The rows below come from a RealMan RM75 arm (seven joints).
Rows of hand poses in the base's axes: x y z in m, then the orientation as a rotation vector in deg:
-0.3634 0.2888 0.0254 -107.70 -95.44 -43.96
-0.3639 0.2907 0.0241 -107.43 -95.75 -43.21
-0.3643 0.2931 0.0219 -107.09 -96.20 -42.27
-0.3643 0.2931 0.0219 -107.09 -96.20 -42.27
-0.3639 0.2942 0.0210 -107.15 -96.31 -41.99
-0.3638 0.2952 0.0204 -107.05 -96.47 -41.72
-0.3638 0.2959 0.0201 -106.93 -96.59 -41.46
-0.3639 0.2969 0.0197 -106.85 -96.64 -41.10
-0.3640 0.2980 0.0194 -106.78 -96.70 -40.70
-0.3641 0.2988 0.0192 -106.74 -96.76 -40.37
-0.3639 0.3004 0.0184 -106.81 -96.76 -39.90
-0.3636 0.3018 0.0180 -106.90 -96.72 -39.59
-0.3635 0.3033 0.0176 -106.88 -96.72 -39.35
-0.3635 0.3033 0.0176 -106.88 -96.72 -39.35
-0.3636 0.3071 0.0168 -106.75 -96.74 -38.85
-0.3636 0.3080 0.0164 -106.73 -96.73 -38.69
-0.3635 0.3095 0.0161 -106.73 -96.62 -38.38
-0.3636 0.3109 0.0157 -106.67 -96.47 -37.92
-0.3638 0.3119 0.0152 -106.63 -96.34 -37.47
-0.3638 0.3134 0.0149 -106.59 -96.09 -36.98
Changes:
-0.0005 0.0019 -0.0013 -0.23 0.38 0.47
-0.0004 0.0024 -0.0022 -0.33 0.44 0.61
0.0000 0.0000 0.0000 0.00 0.00 0.00
0.0004 0.0011 -0.0009 -0.18 0.12 0.07
0.0001 0.0010 -0.0006 -0.11 0.11 0.19
0.0000 0.0007 -0.0003 -0.07 0.13 0.18
-0.0001 0.0010 -0.0004 -0.09 0.22 0.16
-0.0001 0.0011 -0.0003 -0.11 0.24 0.17
-0.0001 0.0008 -0.0002 -0.11 0.19 0.13
0.0002 0.0016 -0.0008 -0.19 0.29 0.08
0.0003 0.0014 -0.0004 -0.13 0.21 0.01
0.0001 0.0015 -0.0004 -0.06 0.16 0.07
0.0000 0.0000 0.0000 0.00 0.00 0.00
-0.0001 0.0038 -0.0008 -0.09 0.34 0.21
0.0000 0.0009 -0.0004 -0.03 0.11 0.05
0.0001 0.0015 -0.0003 -0.04 0.26 0.04
-0.0001 0.0014 -0.0004 -0.03 0.39 0.10
-0.0002 0.0010 -0.0005 -0.05 0.37 0.09
0.0000 0.0015 -0.0003 0.01 0.46 0.05

